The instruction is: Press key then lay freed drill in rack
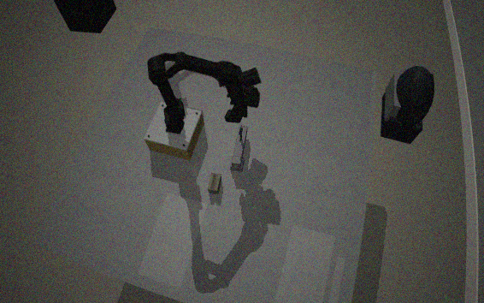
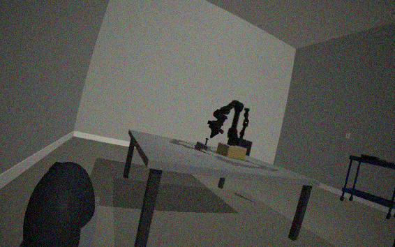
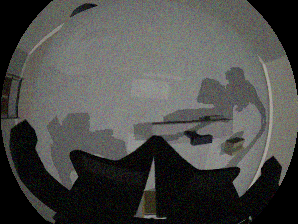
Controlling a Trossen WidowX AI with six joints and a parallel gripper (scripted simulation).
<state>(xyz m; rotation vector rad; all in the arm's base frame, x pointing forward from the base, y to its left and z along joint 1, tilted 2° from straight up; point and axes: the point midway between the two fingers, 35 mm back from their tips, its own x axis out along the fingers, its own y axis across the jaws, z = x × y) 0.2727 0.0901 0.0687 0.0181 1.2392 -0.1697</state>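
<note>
Now: the drill 120 mm to the right of my gripper tip and 80 mm below it. From my gripper tip the other things lie so: rack 70 mm behind, 270 mm to the right, 110 mm below; then grey fixture 10 mm behind, 100 mm to the right, 90 mm below.
</note>
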